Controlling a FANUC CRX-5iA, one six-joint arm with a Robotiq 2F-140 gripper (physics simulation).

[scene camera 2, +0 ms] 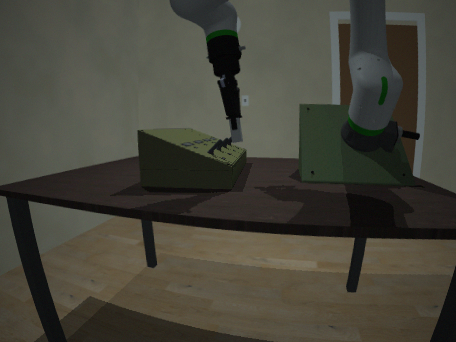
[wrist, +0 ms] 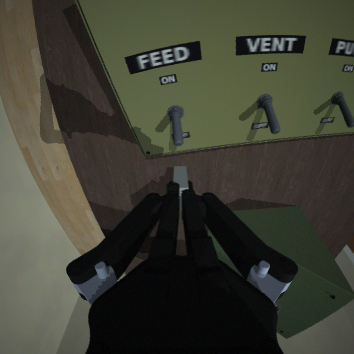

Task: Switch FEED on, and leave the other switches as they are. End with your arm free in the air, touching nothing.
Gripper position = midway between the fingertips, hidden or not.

Note:
I see my gripper (scene camera 2: 237, 142).
My gripper is seen too in the wrist view (wrist: 179, 175).

